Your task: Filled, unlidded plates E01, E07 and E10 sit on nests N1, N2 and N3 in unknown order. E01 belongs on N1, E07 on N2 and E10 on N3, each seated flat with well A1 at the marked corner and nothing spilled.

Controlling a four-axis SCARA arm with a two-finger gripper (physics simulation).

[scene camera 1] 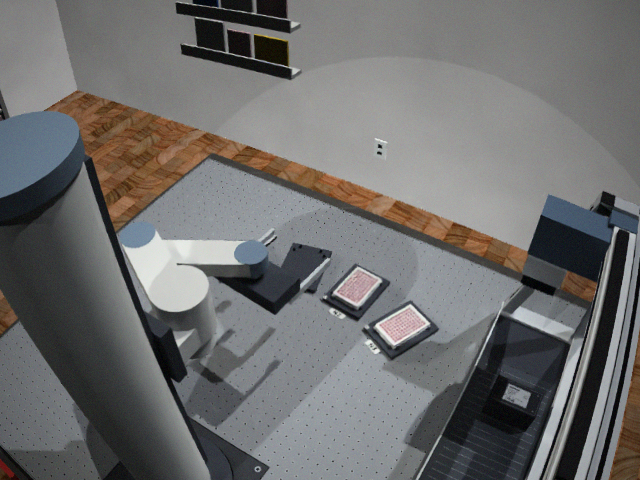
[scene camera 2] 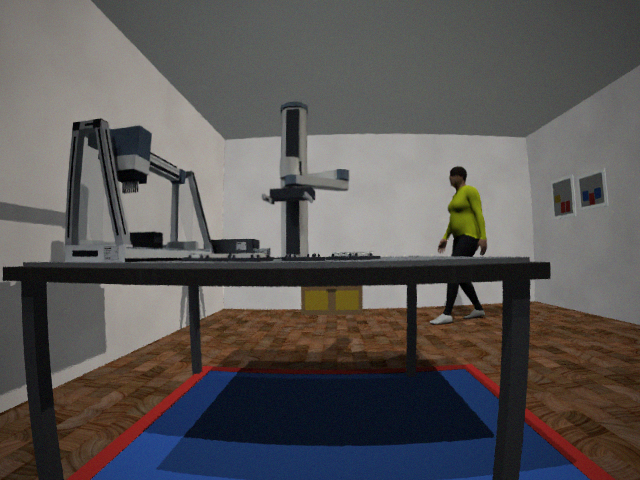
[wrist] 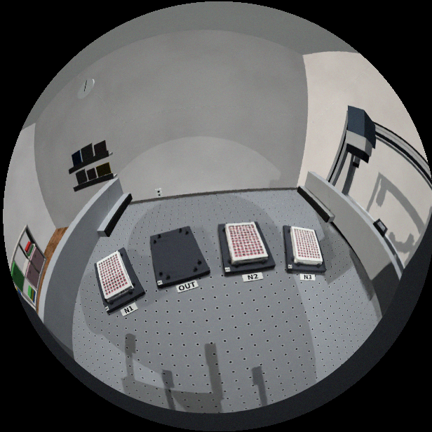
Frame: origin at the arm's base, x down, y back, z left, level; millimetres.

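Where they show: gripper, between the fingertips: [scene camera 1: 300, 246] [scene camera 2: 283, 195].
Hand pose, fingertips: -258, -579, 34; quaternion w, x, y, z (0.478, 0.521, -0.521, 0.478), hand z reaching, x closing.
Each offset is from my fingertips to the centre of the thing, as dx, dy, dz. "spot": to the spot under its first point.
My gripper [scene camera 1: 301, 246] [scene camera 2: 288, 196] [wrist: 217, 178] is open and empty, raised above the OUT nest area. One red-filled white plate [wrist: 115, 276] sits on dark nest N1 [wrist: 134, 286], which the arm hides in scene camera 1. Another filled plate {+226, -135, -94} [scene camera 1: 357, 287] [wrist: 246, 242] sits on nest N2 {spot: +234, -56, -123} [scene camera 1: 352, 312] [wrist: 221, 245]. A third filled plate {+226, -77, -262} [scene camera 1: 402, 324] [wrist: 306, 245] sits on nest N3 {spot: +233, +9, -273} [scene camera 1: 391, 352] [wrist: 288, 248]. All three look upright and unlidded. Their plate numbers and A1 corners cannot be read.
Nest OUT {+234, -135, +81} [scene camera 1: 306, 258] [wrist: 177, 255], between N1 and N2, holds no plate. A gantry machine {spot: -174, -198, -524} [scene camera 2: 132, 144] [wrist: 360, 131] stands beyond N3, with a black box {spot: +125, +68, -600} [scene camera 1: 511, 400] on its deck. The arm's column [scene camera 1: 93, 310] [scene camera 2: 293, 134] rises from the table. A person [scene camera 2: 465, 211] is behind the table.
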